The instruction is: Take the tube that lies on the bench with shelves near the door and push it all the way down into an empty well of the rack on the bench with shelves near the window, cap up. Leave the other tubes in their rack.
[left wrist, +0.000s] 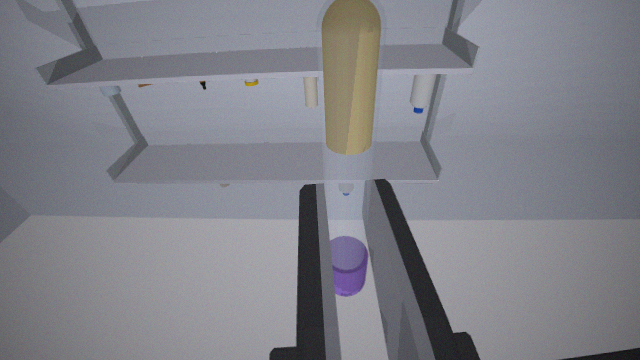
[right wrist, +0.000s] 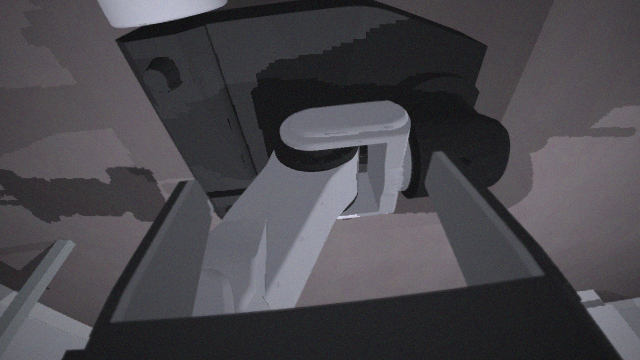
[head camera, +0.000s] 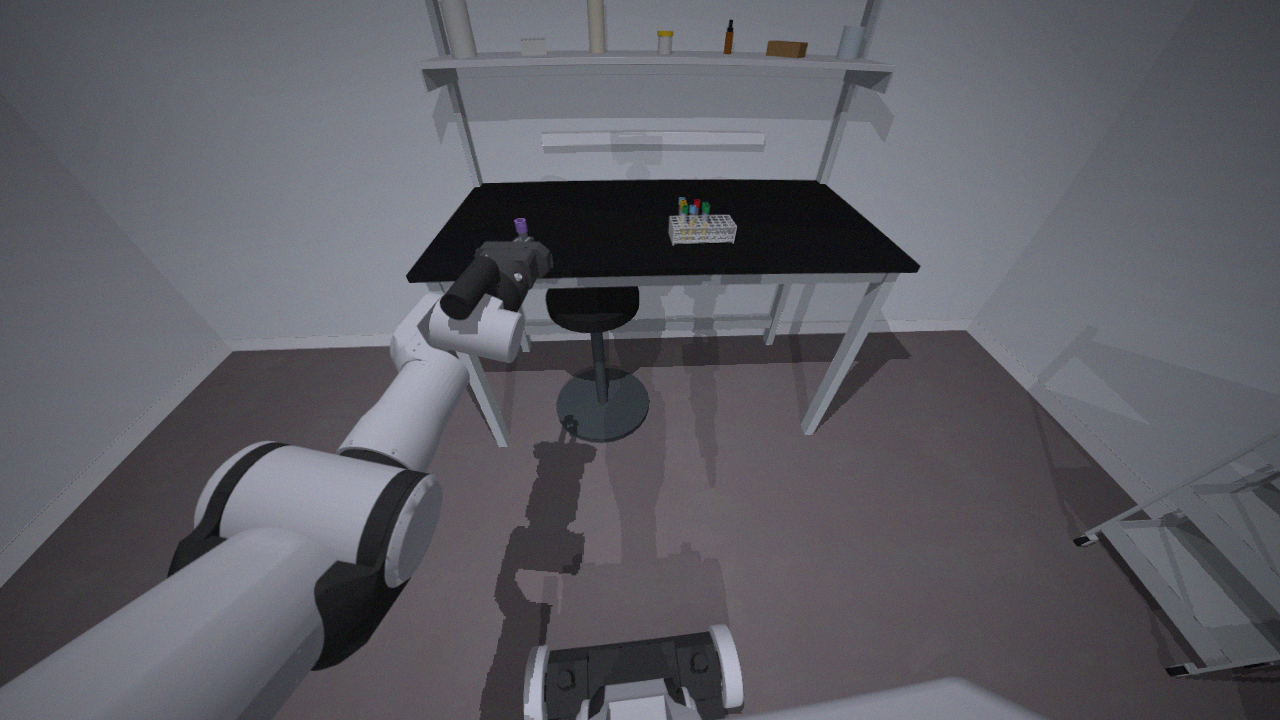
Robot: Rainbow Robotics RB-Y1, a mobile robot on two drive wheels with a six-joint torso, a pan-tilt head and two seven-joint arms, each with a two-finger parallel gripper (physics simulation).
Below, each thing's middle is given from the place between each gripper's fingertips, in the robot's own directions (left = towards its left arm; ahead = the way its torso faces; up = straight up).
Scene:
Right now the white rack (head camera: 715, 234) is 1230 mm ahead of my right hand, 100 mm to the right of it and 400 mm above it.
Right now the white rack is 48 cm ahead of my left hand, 45 cm to the right of it and 21 cm below it.

